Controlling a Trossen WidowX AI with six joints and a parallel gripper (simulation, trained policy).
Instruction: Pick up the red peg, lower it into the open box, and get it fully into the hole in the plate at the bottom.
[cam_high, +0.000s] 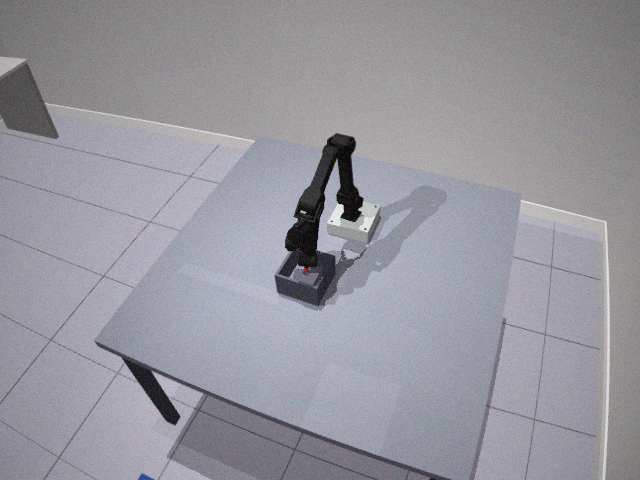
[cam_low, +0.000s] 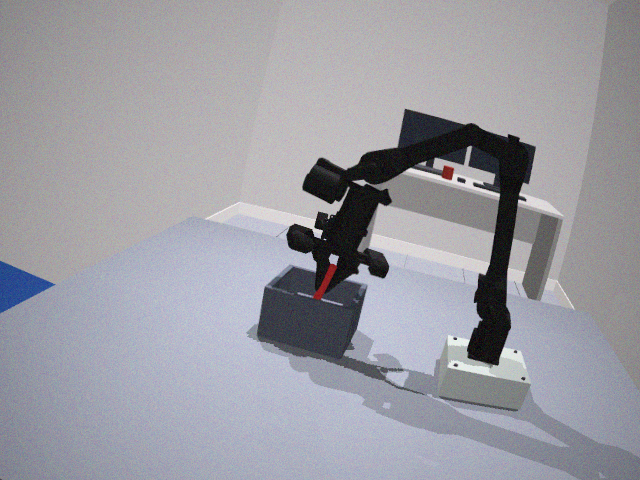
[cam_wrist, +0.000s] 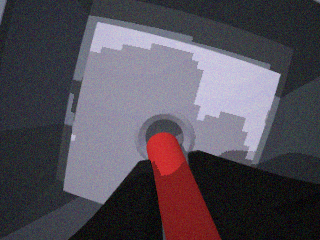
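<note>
The red peg lies 1 cm behind my gripper tip and 2 cm above it. The rest, counted from my gripper tip: dark grey box 6 cm below; then grey plate 4 cm below.
</note>
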